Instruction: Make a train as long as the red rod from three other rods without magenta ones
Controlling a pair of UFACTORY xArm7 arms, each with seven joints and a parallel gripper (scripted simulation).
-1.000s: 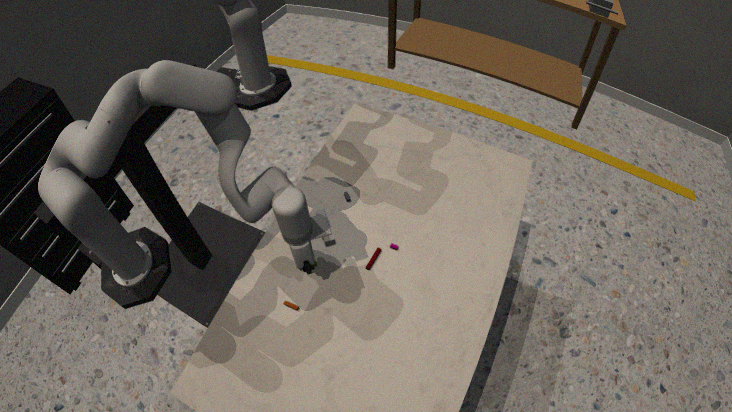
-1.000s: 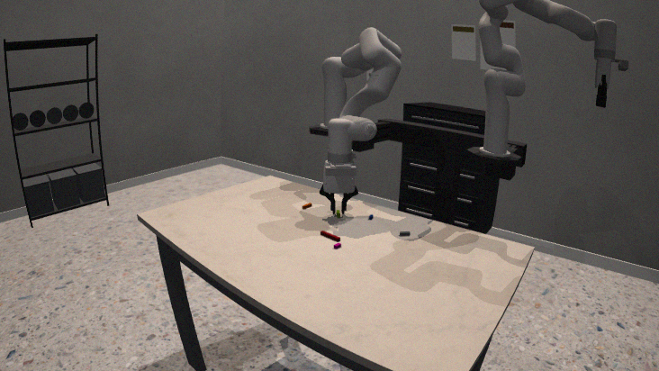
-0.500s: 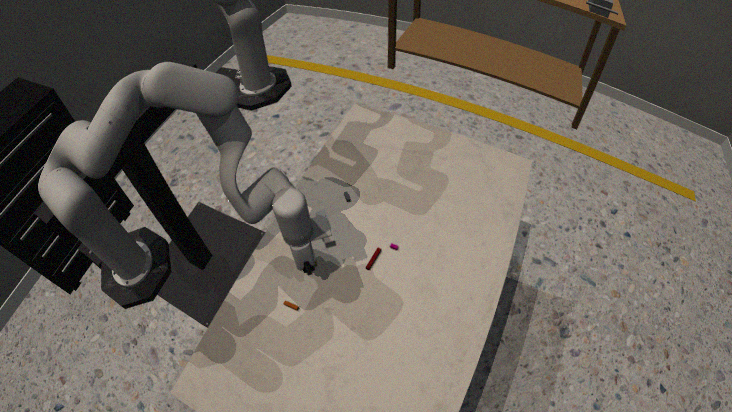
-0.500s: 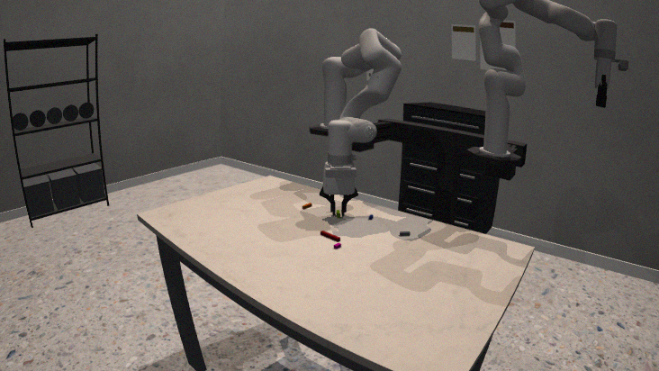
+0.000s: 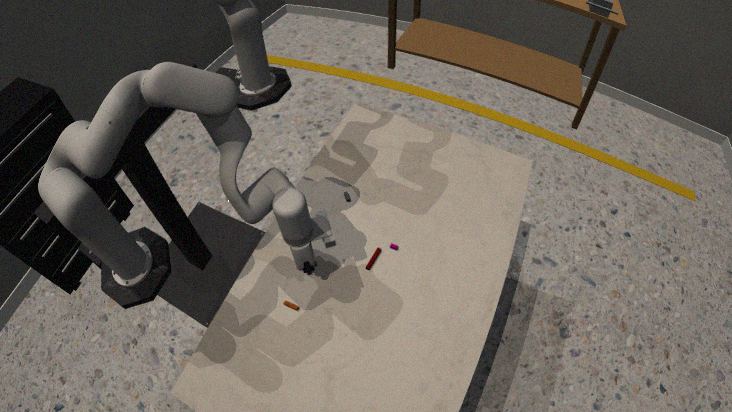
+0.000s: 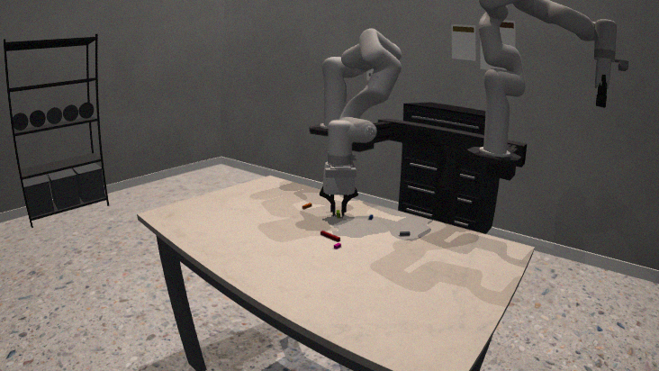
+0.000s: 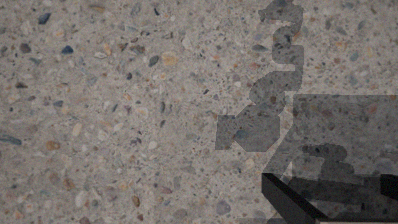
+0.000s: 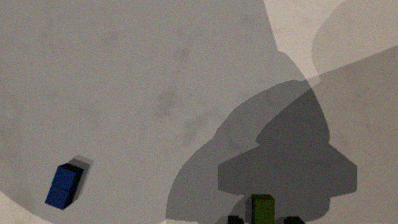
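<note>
Right now my right hand is 2 cm above the lime rod. From my right hand the other things lie so: red rod: 16 cm ahead, 8 cm to the left, 2 cm below; then magenta rod: 20 cm ahead, 13 cm to the left, 2 cm below; then orange rod: 13 cm to the right, 2 cm below.
</note>
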